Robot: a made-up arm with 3 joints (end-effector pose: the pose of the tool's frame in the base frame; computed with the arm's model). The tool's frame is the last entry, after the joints.
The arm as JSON. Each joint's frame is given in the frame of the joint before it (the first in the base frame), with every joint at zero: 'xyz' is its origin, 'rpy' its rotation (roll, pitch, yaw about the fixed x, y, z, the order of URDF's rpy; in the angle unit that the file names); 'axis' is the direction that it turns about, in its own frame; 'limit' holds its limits. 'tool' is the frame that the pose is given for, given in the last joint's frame.
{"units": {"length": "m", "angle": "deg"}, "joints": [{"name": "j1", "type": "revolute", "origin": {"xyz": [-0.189, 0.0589, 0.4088], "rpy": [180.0, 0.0, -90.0]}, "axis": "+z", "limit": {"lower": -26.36, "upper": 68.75}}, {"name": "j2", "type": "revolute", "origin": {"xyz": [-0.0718, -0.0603, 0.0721], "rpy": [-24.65, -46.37, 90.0]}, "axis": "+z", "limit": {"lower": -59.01, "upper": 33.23}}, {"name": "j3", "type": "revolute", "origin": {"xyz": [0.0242, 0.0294, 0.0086], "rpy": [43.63, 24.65, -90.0]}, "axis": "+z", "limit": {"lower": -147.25, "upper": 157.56}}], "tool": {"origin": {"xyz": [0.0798, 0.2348, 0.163], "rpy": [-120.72, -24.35, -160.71]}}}
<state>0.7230 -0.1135 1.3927</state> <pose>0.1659 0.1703 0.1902 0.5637 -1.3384 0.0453</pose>
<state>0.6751 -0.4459 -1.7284</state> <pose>-0.0387 -0.1041 0.5103 -1.7878 1.0234 0.7907</pose>
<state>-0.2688 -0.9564 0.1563</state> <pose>0.0956 0.1824 0.1759 -0.6099 -0.7327 1.9940</pose>
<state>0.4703 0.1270 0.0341</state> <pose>-0.0038 0.0109 0.0747 -0.1715 -0.4460 0.4714</pose>
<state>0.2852 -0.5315 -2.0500</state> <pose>0.0041 0.0507 0.5618 -2.3564 0.9054 0.9117</pose>
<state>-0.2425 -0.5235 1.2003</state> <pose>-0.0808 0.3604 0.1187 0.8238 -0.8678 1.3535</pose>
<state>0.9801 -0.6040 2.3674</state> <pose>0.1690 0.2009 0.3417 1.0699 -1.7455 0.0027</pose>
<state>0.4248 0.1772 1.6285</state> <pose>0.1553 0.2677 0.2756 1.0041 -1.4560 -0.1144</pose>
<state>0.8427 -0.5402 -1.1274</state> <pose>-0.0725 -0.1921 0.4007 -1.4207 0.6378 0.7267</pose>
